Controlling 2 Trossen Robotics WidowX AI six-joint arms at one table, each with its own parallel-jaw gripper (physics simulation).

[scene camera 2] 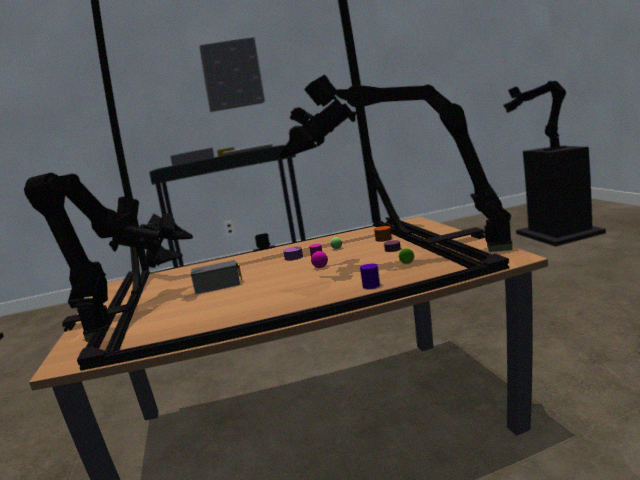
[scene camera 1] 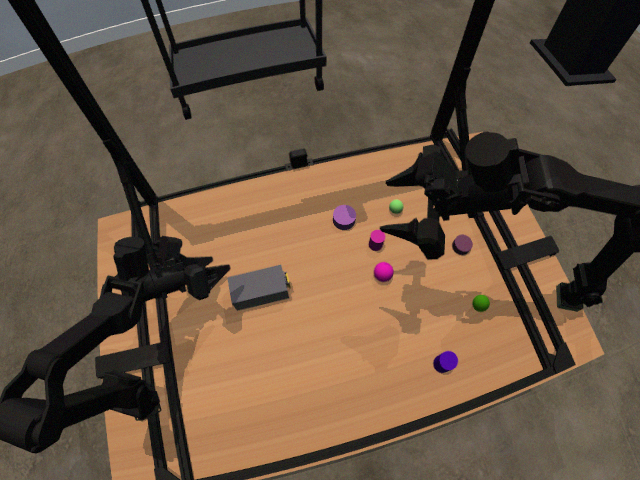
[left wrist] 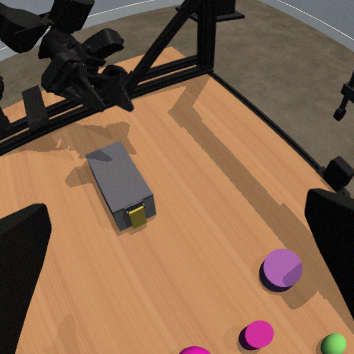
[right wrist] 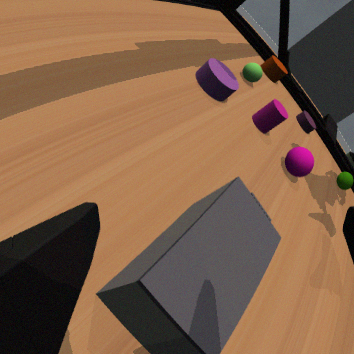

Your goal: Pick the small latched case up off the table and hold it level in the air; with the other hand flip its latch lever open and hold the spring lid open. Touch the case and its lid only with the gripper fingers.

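Places are measured from the left arm's base along level axes (x ahead, y left, z up), in centimetres.
Pixels of known places: left gripper, fingertip midpoint: (scene camera 2: 285,155) (scene camera 1: 383,205) (left wrist: 178,210); right gripper, fingertip midpoint: (scene camera 2: 187,246) (scene camera 1: 220,262) (left wrist: 118,109) (right wrist: 229,218); left arm's base at its link origin: (scene camera 2: 499,241) (scene camera 1: 571,296); right arm's base at its link origin: (scene camera 2: 96,327) (scene camera 1: 145,402).
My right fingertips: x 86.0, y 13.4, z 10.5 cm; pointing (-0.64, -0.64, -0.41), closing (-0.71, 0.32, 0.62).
Note:
For each thing: its top centre in the pictures, then the offset to it from my right fingertips.
- small grey case at its top centre: (right wrist: 233,250) (left wrist: 117,174) (scene camera 1: 258,283) (scene camera 2: 214,266) dy +0.6, dx -7.8, dz -6.5 cm
- purple disc at its top centre: (right wrist: 223,73) (left wrist: 282,266) (scene camera 1: 344,214) (scene camera 2: 292,249) dy -23.1, dx -23.2, dz -9.6 cm
- magenta cylinder at its top centre: (left wrist: 259,333) (right wrist: 280,108) (scene camera 1: 378,236) (scene camera 2: 315,245) dy -17.9, dx -32.5, dz -7.7 cm
- magenta ball at its top centre: (right wrist: 311,154) (scene camera 1: 385,268) (scene camera 2: 318,251) dy -9.8, dx -35.4, dz -7.6 cm
- light green ball at its top centre: (left wrist: 339,343) (right wrist: 259,66) (scene camera 1: 397,202) (scene camera 2: 335,237) dy -29.1, dx -36.2, dz -8.6 cm
- dark green ball at its top centre: (right wrist: 351,176) (scene camera 1: 484,300) (scene camera 2: 405,248) dy -6.8, dx -60.4, dz -8.2 cm
- blue-violet cylinder at its top centre: (scene camera 1: 448,360) (scene camera 2: 368,266) dy +9.0, dx -52.7, dz -7.3 cm
The small grey case (scene camera 1: 258,285) (scene camera 2: 215,277) (left wrist: 120,180) (right wrist: 215,255) lies flat on the table, its lid shut. Its yellow latch lever (scene camera 1: 288,279) (left wrist: 137,216) is on the end face away from the right arm. My right gripper (scene camera 1: 220,263) (scene camera 2: 183,249) (left wrist: 118,109) is open and empty, above the table by the case's other end and apart from it. In the right wrist view the case shows between and below the fingers. My left gripper (scene camera 1: 384,205) (scene camera 2: 284,153) (left wrist: 178,210) is open and empty, high above the table, well away from the case.
Near the left gripper's side stand a purple disc (scene camera 1: 344,216), a magenta cylinder (scene camera 1: 376,240), a magenta ball (scene camera 1: 383,271) and a light green ball (scene camera 1: 395,206). A dark green ball (scene camera 1: 480,303) and a blue-violet cylinder (scene camera 1: 446,361) are nearer the front. Black rails edge the table.

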